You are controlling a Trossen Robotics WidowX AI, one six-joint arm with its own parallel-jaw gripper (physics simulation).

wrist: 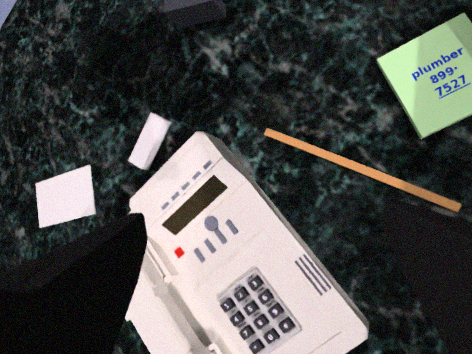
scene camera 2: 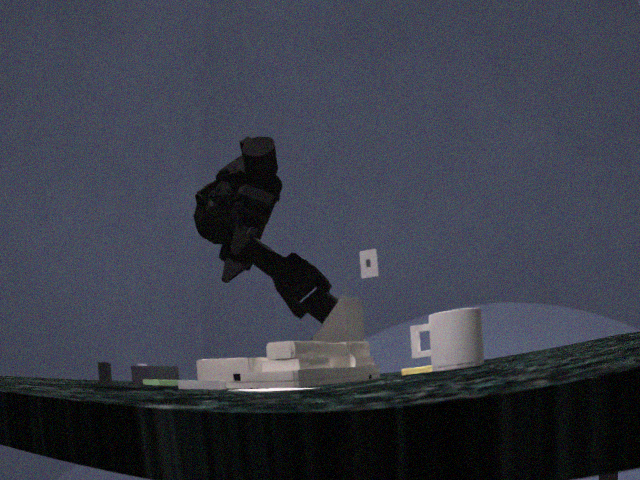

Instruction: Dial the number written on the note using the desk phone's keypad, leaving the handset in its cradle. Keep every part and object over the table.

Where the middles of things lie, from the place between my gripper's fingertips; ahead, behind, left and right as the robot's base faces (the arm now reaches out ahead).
Now: hand 40 mm short of the desk phone (scene camera 2: 239, 373), 120 mm to the right of it and 170 mm above it. The rest, counted from my hand: white block (wrist: 155, 128) 190 mm ahead, 60 mm to the left, 190 mm below; then orange stick (wrist: 372, 173) 10 mm ahead, 40 mm to the right, 190 mm below; then handset (scene camera 2: 286, 350) 40 mm ahead, 170 mm to the left, 150 mm below.
